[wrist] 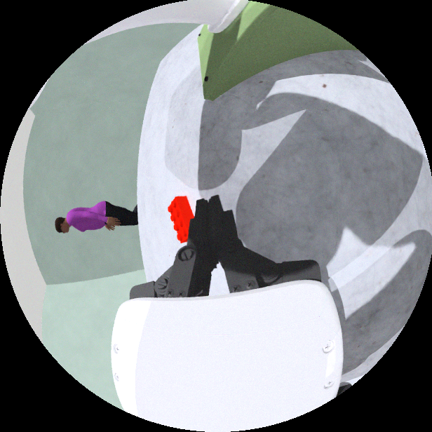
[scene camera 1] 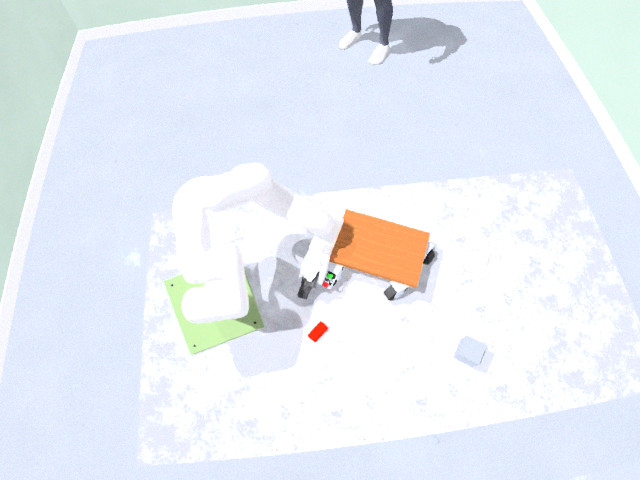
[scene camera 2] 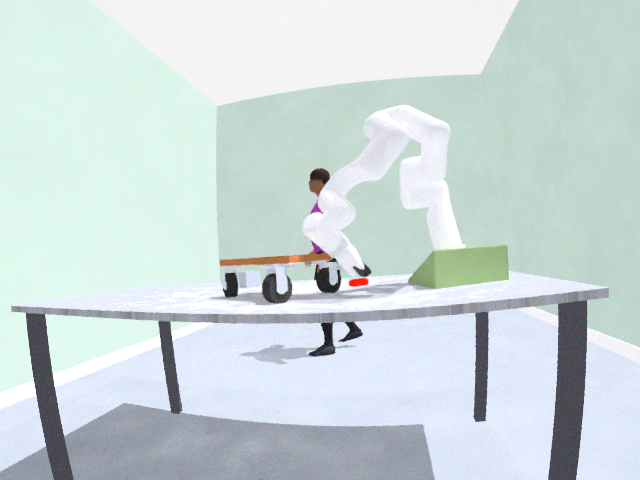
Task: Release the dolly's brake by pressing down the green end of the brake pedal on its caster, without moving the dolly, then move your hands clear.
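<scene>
The dolly (scene camera 1: pixel 385 248) (scene camera 2: pixel 273 259) has an orange deck and stands on black-wheeled casters. Its brake pedal shows at the deck's lower left corner in scene camera 1, with a green end (scene camera 1: pixel 329 276) near the deck and a red end (scene camera 1: pixel 325 284) farther out. The pedal does not show in the wrist view. My gripper (scene camera 1: pixel 303 294) (scene camera 2: pixel 366 270) (wrist: pixel 212 211) is shut and empty. It slants down beside the pedal, on its left in scene camera 1, with the fingertips above the table and beyond the caster. Whether the gripper's body touches the pedal is unclear.
A red brick (scene camera 1: pixel 317 331) (scene camera 2: pixel 358 282) (wrist: pixel 181 220) lies near the fingertips. A pale blue block (scene camera 1: pixel 470 350) (scene camera 2: pixel 249 279) stands farther off. The arm's green base (scene camera 1: pixel 222 335) (scene camera 2: pixel 473 267) (wrist: pixel 280 40) is at the other side. A person (scene camera 2: pixel 319 180) (wrist: pixel 87 218) stands beyond the table.
</scene>
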